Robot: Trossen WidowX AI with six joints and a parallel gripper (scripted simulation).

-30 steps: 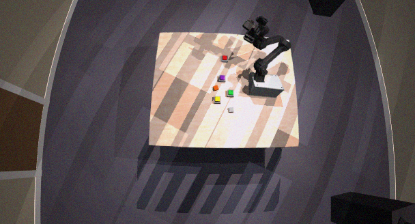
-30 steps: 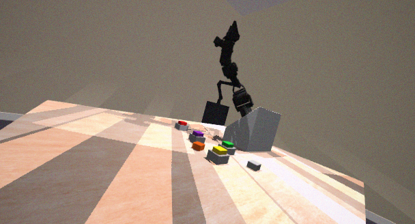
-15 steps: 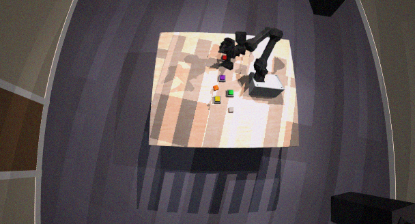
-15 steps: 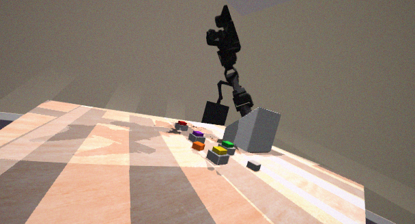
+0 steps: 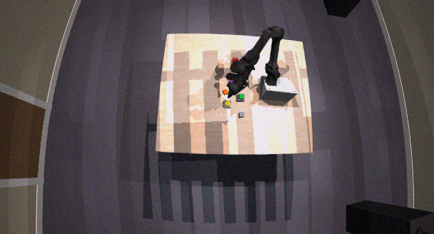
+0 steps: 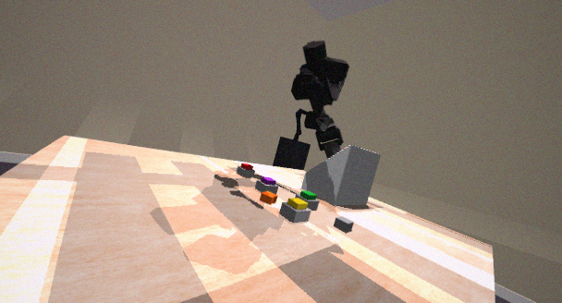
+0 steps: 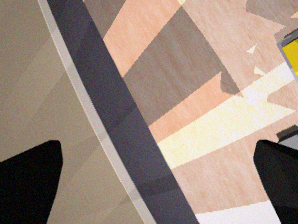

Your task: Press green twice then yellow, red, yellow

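Now: gripper tip 90 mm past the green button, 60 mm to the left of it and 200 mm above it. The rest, counted from my gripper tip: yellow button: 20 mm to the right, 200 mm below; then orange block: 10 mm ahead, 100 mm to the right, 220 mm below; then grey block: 90 mm behind, 60 mm to the left, 220 mm below.
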